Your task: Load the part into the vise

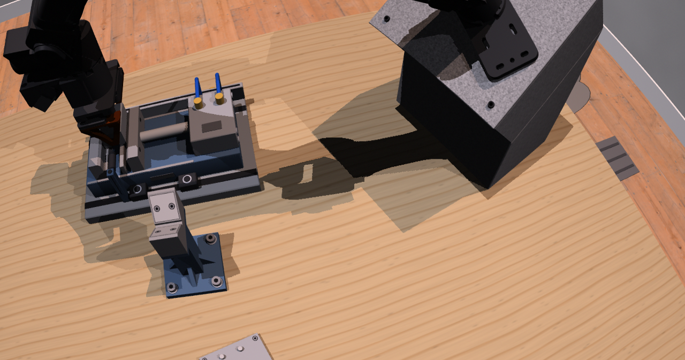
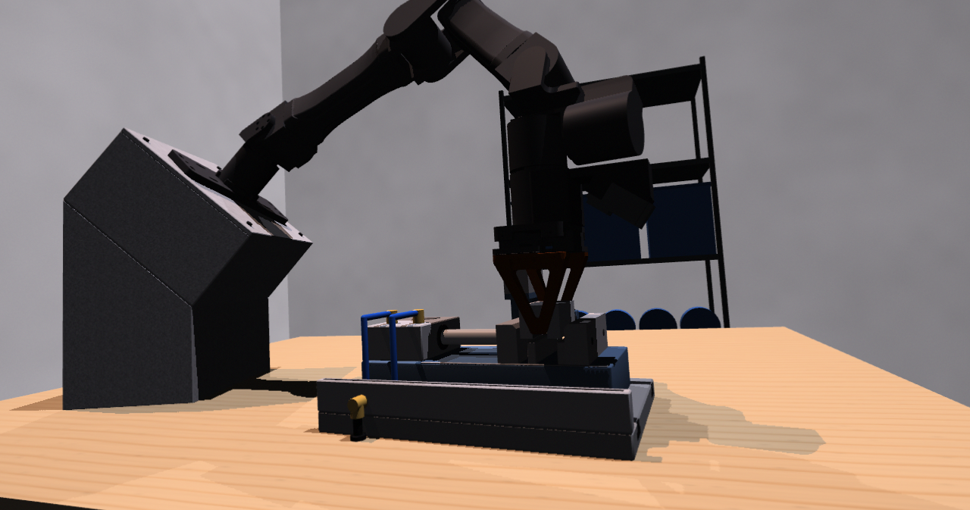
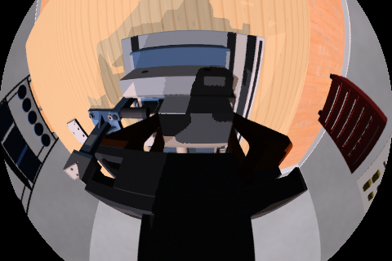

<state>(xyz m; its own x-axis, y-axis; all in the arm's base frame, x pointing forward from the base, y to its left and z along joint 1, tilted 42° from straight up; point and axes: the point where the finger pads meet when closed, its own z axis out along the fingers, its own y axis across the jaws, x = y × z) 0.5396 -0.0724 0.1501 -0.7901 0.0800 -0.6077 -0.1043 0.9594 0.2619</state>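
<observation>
Now: hand right at the grey part. From my hand the other things lie so: moving jaw 30 mm behind, 20 mm to the left, 20 mm below; work stop rod 70 mm to the left, 10 mm below; fixed jaw 30 mm ahead, 20 mm to the left, 20 mm below.
</observation>
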